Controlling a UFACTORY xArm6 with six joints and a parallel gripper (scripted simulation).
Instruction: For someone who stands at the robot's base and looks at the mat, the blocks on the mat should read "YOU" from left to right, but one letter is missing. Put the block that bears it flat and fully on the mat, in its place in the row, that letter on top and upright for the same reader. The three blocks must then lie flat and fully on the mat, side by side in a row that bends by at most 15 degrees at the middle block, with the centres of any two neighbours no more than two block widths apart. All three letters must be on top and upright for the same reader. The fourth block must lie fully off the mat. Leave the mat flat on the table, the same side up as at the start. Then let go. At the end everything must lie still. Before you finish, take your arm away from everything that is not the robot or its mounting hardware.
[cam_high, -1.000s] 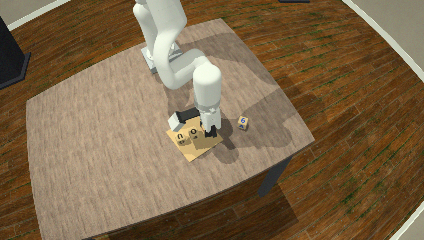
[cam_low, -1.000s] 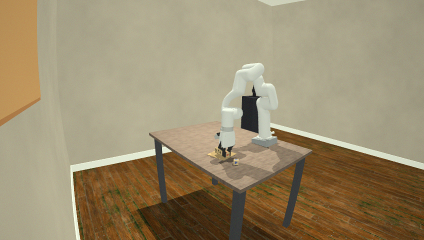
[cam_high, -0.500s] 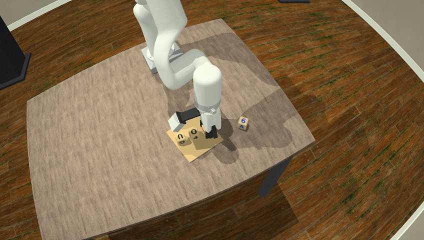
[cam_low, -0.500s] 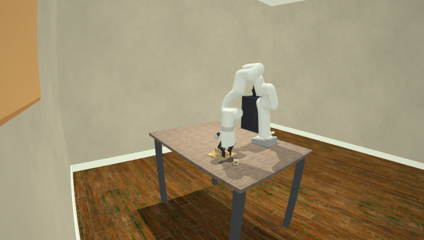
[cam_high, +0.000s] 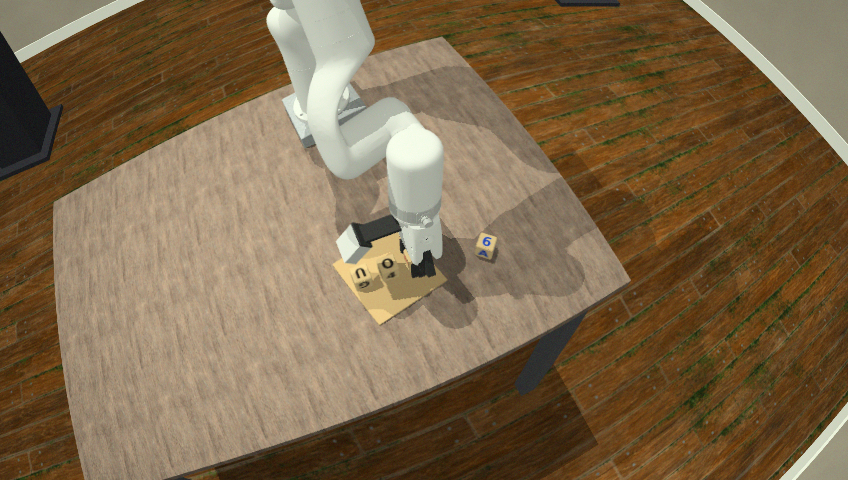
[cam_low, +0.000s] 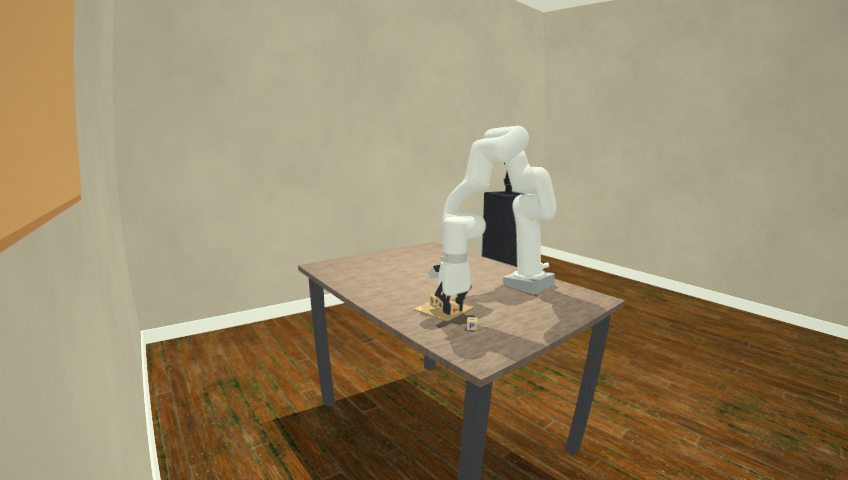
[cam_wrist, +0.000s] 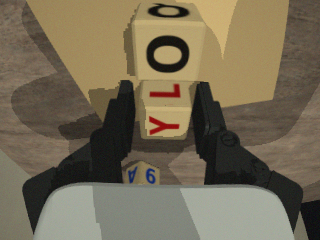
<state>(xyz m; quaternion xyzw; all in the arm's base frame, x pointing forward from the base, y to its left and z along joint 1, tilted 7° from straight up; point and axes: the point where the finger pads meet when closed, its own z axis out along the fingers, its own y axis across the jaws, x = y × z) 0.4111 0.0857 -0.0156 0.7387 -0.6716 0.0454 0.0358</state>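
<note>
Now: hand 10 mm above the letter block. Also, from my hand: tan mat: 50 mm to the right, 20 mm below.
</note>
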